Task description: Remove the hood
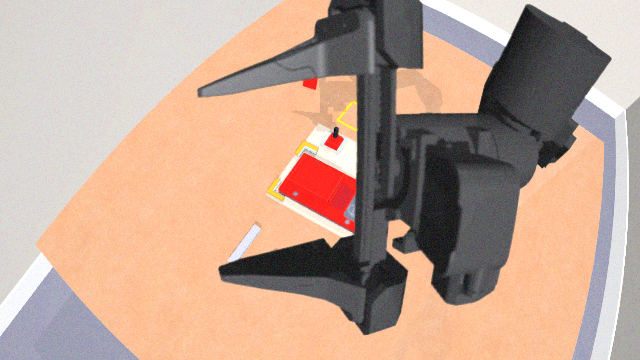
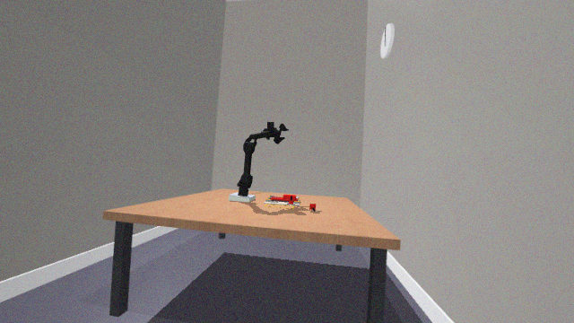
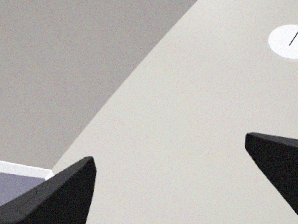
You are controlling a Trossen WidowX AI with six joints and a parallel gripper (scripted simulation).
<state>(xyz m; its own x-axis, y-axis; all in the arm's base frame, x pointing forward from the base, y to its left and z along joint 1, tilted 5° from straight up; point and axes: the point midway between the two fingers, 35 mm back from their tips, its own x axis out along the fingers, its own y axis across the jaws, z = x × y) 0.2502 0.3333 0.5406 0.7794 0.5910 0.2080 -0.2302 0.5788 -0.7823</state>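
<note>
Right now my gripper tip is 53 cm above the red hood, 31 cm to the left of it and 3 cm short of it. Round my gripper tip: grey engine block: 55 cm below, 30 cm to the right, 3 cm ahead; grey bar: 56 cm below, 12 cm to the right, 12 cm ahead.
</note>
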